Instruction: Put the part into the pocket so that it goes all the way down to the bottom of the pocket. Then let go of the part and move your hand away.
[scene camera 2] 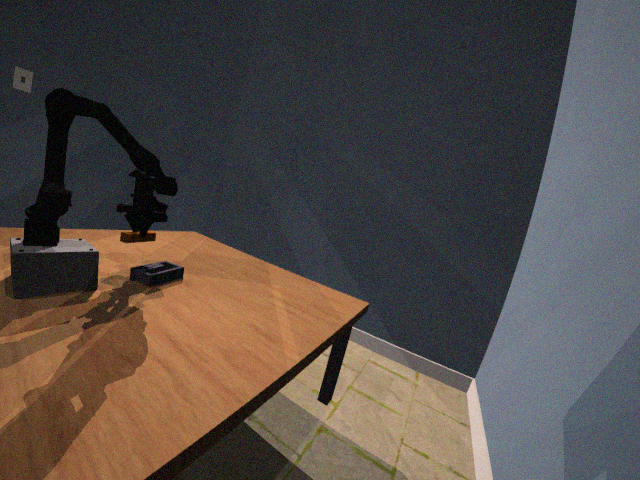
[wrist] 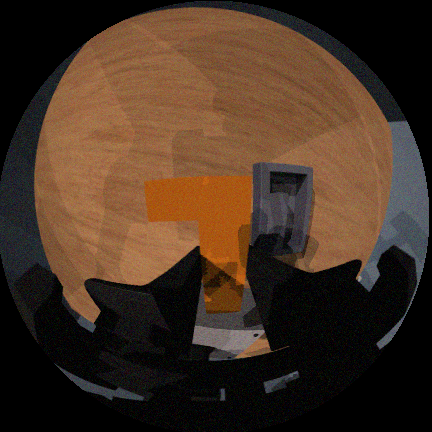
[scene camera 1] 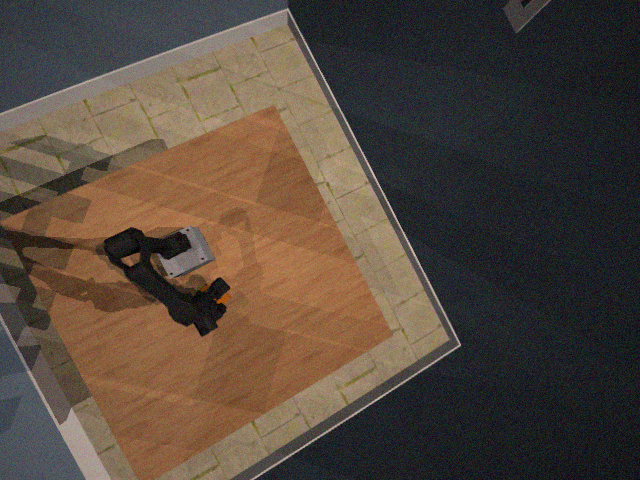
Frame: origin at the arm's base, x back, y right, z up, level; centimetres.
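Seen in the pictures: gripper, fingertip midpoint: (scene camera 2: pixel 139 237) (wrist: pixel 221 249) (scene camera 1: pixel 213 295); arm's base, link origin: (scene camera 2: pixel 40 243) (wrist: pixel 194 349) (scene camera 1: pixel 181 243).
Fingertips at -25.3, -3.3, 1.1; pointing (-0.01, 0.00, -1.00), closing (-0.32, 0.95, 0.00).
Observation:
Offsets run from my fingertips to a thing's top centre, as dx, dy, dz. Level surfaces: height alone.
The orange L-shaped part {+0.6, -1.4, +1.8} (scene camera 1: pixel 224 298) (scene camera 2: pixel 129 237) (wrist: pixel 220 200) is held level above the table, between the two black fingertips of my gripper (scene camera 2: pixel 144 234) (wrist: pixel 221 249). The fingers are shut on its long leg; its short leg points left in the wrist view. The dark grey pocket block {-3.6, +9.7, -7.9} (scene camera 2: pixel 168 277) (wrist: pixel 258 200) lies flat on the table. In the wrist view it is to the right of the part, with its left wall beside the part's right edge. Its pocket is open upward, partly in shadow. In scene camera 1 the block does not show, and the arm hides the fingertips.
The grey base box (scene camera 1: pixel 199 255) (scene camera 2: pixel 54 271) (wrist: pixel 227 339) carries the arm and stands beside the pocket block in scene camera 2. The wooden table {dz -11.6} (scene camera 1: pixel 310 289) (scene camera 2: pixel 248 330) (wrist: pixel 150 75) carries shadows of the arm. A table edge (scene camera 2: pixel 258 397) shows in scene camera 2.

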